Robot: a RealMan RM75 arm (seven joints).
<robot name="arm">
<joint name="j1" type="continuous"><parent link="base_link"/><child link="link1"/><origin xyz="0 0 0.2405" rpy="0 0 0"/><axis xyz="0 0 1"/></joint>
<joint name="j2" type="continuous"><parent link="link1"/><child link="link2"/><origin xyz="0 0 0" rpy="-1.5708 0 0"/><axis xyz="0 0 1"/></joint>
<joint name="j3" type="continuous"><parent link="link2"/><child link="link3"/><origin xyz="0 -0.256 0" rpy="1.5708 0 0"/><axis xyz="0 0 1"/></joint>
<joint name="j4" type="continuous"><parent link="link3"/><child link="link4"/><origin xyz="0 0 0" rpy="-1.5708 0 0"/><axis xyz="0 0 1"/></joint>
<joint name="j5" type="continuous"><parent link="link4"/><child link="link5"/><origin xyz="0 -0.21 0" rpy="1.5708 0 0"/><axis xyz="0 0 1"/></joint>
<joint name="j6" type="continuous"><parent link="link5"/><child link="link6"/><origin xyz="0 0 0" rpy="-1.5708 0 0"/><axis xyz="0 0 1"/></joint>
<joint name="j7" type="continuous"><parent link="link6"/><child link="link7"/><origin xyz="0 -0.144 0" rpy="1.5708 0 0"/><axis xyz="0 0 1"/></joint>
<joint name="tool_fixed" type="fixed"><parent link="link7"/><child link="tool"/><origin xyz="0 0 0" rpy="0 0 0"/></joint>
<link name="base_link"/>
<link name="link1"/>
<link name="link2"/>
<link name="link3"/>
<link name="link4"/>
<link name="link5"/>
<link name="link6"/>
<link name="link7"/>
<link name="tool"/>
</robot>
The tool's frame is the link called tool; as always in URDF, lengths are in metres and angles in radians. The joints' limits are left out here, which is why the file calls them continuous.
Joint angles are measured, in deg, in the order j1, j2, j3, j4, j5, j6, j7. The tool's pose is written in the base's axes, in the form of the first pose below.
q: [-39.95 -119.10 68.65 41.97 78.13 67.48 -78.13]
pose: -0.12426 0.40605 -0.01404 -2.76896 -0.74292 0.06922
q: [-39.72 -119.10 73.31 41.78 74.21 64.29 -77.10]
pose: -0.12025 0.40538 -0.02371 -2.76527 -0.74266 0.07338
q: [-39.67 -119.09 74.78 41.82 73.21 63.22 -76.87]
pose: -0.11904 0.40516 -0.02690 -2.76420 -0.73870 0.07466
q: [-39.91 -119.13 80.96 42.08 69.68 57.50 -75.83]
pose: -0.11330 0.40635 -0.04171 -2.74313 -0.70555 0.07315
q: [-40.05 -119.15 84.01 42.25 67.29 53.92 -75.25]
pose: -0.11069 0.40842 -0.04793 -2.72059 -0.69571 0.07621
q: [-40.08 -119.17 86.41 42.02 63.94 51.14 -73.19]
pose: -0.10937 0.41025 -0.05175 -2.68655 -0.69773 0.06448
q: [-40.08 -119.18 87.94 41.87 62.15 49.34 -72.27]
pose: -0.10946 0.41114 -0.05473 -2.67068 -0.69486 0.06542
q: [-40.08 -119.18 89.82 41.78 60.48 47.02 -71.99]
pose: -0.11022 0.41206 -0.05887 -2.66044 -0.68835 0.08014
